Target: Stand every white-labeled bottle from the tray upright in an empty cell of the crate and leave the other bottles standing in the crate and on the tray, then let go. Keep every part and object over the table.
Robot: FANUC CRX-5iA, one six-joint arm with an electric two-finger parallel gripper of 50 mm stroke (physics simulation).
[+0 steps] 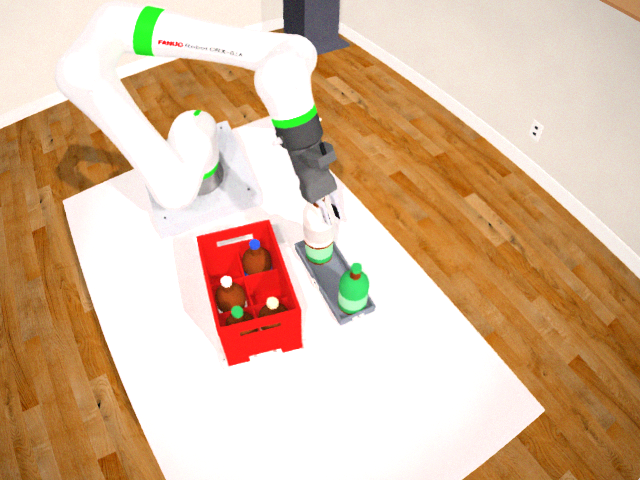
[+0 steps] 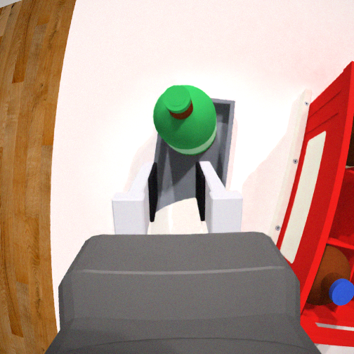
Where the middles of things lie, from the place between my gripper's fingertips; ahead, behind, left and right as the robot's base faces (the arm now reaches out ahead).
The blue-capped bottle (image 1: 256,259) lies 11 cm behind my hand, 15 cm to the right of it and 17 cm below it. Round my hand: white-capped bottle (image 1: 229,294) 5 cm behind, 26 cm to the right, 17 cm below.
